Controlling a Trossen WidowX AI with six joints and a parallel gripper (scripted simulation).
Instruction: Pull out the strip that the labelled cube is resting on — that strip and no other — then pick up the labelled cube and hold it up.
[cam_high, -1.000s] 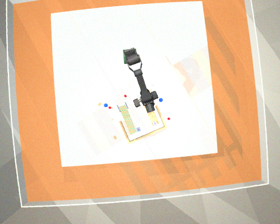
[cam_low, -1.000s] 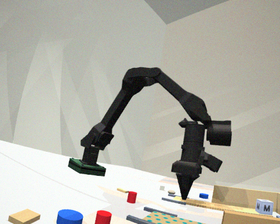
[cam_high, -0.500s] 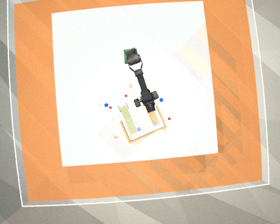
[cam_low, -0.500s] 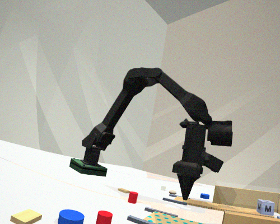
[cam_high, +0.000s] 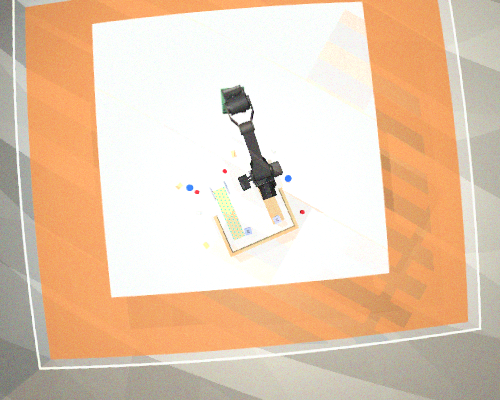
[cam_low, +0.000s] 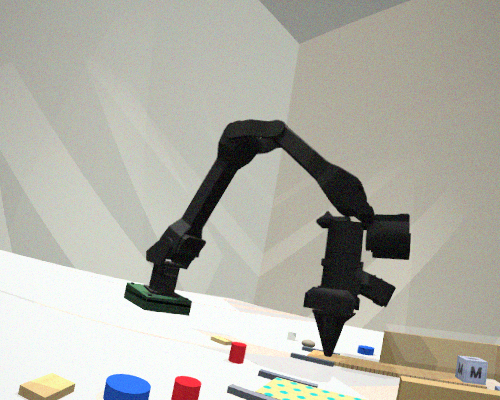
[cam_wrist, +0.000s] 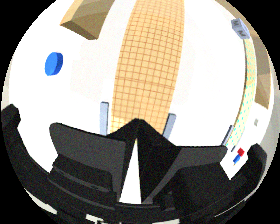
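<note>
Right now the tan gridded strip is 8 cm ahead of my gripper tip and 5 cm to the left of it.
</note>
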